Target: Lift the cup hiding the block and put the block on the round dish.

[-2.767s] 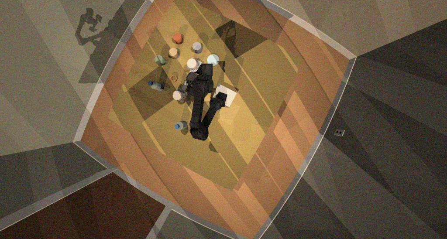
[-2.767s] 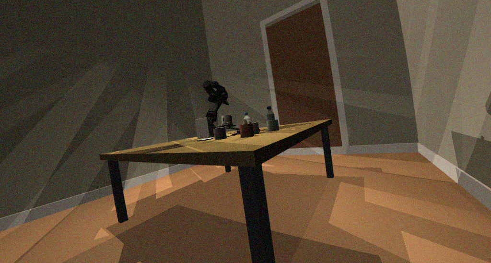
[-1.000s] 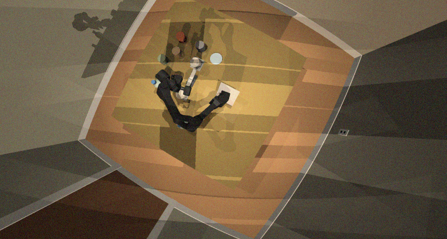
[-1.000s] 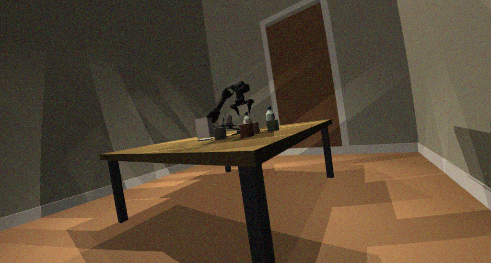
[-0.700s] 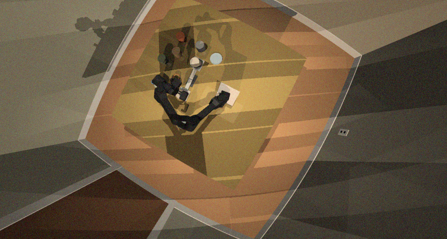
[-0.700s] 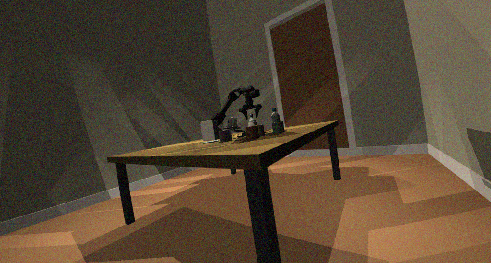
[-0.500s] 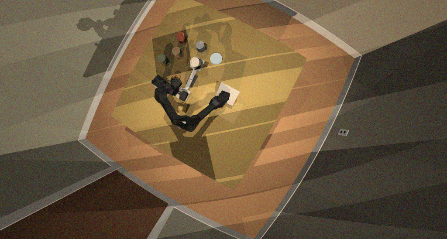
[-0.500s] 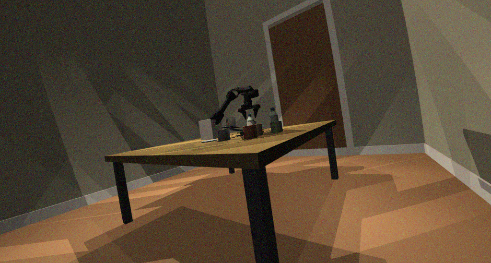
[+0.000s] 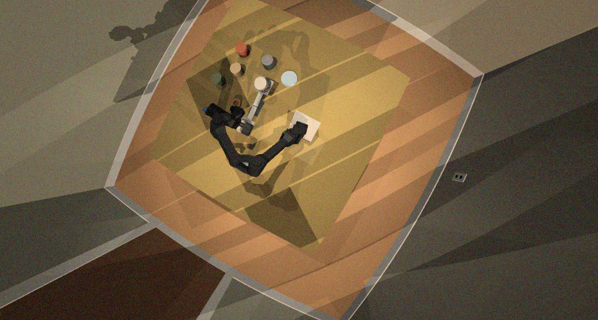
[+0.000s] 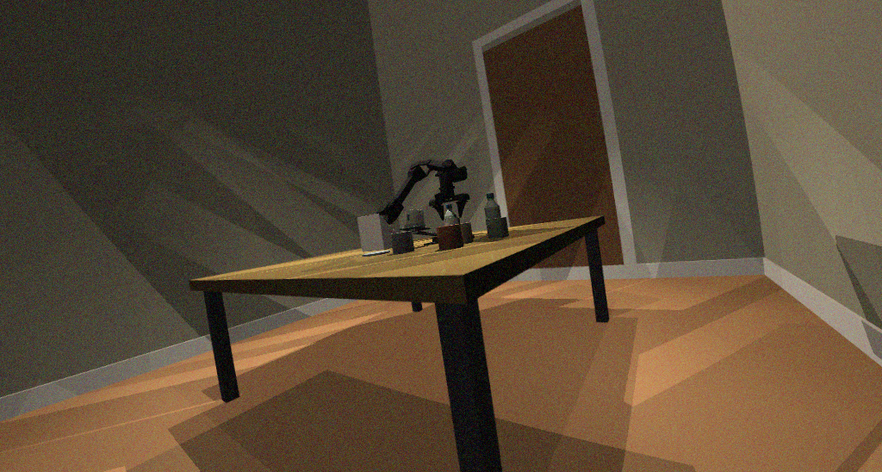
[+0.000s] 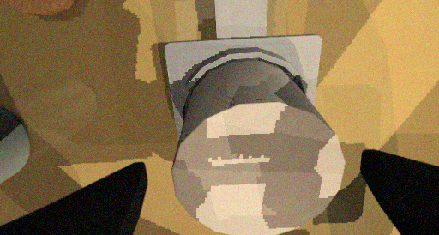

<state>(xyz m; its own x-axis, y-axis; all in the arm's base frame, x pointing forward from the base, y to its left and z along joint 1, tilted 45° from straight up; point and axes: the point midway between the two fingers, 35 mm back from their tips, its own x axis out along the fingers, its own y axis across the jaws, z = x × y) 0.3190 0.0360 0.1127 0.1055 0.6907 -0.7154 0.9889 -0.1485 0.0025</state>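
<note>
Now: the cup 30 mm below my gripper tip and 20 mm to the left of it. Also, from my gripper tip: red cylinder 440 mm to the right, 190 mm ahead, 50 mm below; then round light-blue dish 370 mm to the right, 140 mm behind, 90 mm below.
</note>
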